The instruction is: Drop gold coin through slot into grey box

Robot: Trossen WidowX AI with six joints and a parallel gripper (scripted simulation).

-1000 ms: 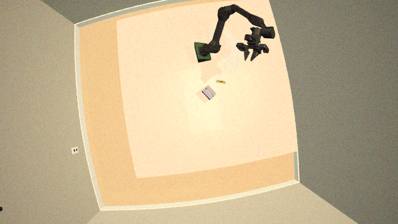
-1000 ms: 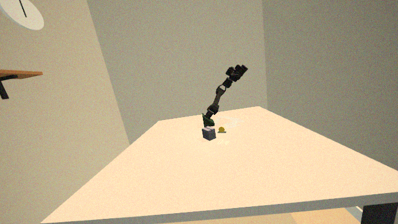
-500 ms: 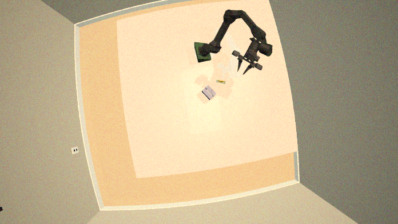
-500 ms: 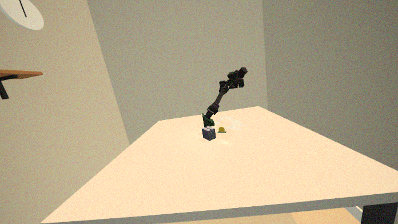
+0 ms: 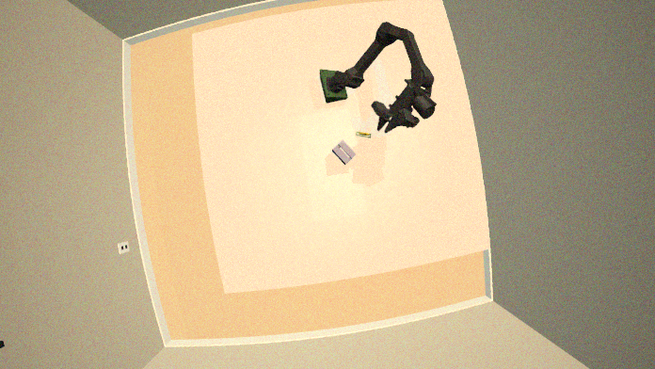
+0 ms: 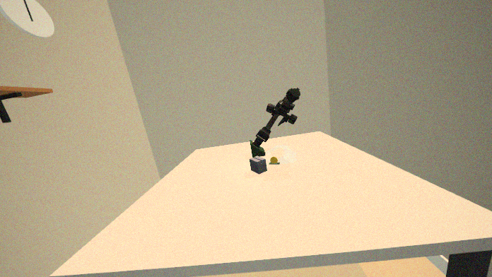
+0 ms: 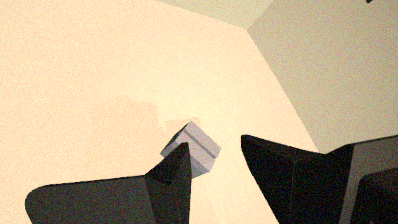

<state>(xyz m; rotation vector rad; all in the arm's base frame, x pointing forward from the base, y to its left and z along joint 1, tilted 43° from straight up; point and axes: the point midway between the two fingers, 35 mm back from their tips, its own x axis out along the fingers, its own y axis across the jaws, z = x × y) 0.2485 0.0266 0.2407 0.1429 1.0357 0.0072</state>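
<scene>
Right now my gripper tip is 30 mm past the gold coin, 40 mm to the left of it and 230 mm above it.
</scene>
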